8 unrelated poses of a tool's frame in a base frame.
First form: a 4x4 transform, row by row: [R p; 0 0 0 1], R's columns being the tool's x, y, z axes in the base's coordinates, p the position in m. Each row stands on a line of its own.
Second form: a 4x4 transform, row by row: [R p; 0 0 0 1], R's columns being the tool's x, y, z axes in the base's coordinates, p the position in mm. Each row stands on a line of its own. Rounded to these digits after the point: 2 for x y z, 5 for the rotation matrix.
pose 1, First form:
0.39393 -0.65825 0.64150 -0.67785
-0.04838 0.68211 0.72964 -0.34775
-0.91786 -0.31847 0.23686 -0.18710
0 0 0 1
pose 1, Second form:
0.39393 -0.65825 0.64150 -677.85
-0.04838 0.68211 0.72964 -347.75
-0.91786 -0.31847 0.23686 -187.10
0 0 0 1

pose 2, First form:
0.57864 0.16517 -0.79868 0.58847
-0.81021 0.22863 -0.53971 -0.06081
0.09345 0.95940 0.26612 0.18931
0 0 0 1
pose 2, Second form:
0.57864 0.16517 -0.79868 588.47
-0.81021 0.22863 -0.53971 -60.81
0.09345 0.95940 0.26612 189.31
0 0 0 1

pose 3, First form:
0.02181 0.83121 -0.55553 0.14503
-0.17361 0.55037 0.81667 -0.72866
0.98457 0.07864 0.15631 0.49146
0 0 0 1
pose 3, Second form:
0.02181 0.83121 -0.55553 145.03
-0.17361 0.55037 0.81667 -728.66
0.98457 0.07864 0.15631 491.46
0 0 0 1

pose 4, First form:
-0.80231 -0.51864 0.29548 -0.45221
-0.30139 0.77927 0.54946 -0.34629
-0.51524 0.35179 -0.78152 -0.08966
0 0 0 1
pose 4, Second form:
-0.80231 -0.51864 0.29548 -452.21
-0.30139 0.77927 0.54946 -346.29
-0.51524 0.35179 -0.78152 -89.66
0 0 0 1

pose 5, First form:
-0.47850 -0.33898 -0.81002 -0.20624
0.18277 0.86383 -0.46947 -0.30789
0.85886 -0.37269 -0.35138 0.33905
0 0 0 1
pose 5, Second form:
-0.47850 -0.33898 -0.81002 -206.24
0.18277 0.86383 -0.46947 -307.89
0.85886 -0.37269 -0.35138 339.05
0 0 0 1

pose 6, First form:
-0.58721 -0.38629 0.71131 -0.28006
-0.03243 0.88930 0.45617 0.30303
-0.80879 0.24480 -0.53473 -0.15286
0 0 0 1
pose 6, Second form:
-0.58721 -0.38629 0.71131 -280.06
-0.03243 0.88930 0.45617 303.03
-0.80879 0.24480 -0.53473 -152.86
0 0 0 1

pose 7, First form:
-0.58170 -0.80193 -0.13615 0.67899
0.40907 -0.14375 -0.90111 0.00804
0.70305 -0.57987 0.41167 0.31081
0 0 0 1
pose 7, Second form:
-0.58170 -0.80193 -0.13615 678.99
0.40907 -0.14375 -0.90111 8.04
0.70305 -0.57987 0.41167 310.81
0 0 0 1

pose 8, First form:
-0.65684 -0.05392 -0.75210 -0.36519
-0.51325 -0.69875 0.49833 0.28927
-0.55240 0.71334 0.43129 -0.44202
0 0 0 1
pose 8, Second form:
-0.65684 -0.05392 -0.75210 -365.19
-0.51325 -0.69875 0.49833 289.27
-0.55240 0.71334 0.43129 -442.02
0 0 0 1

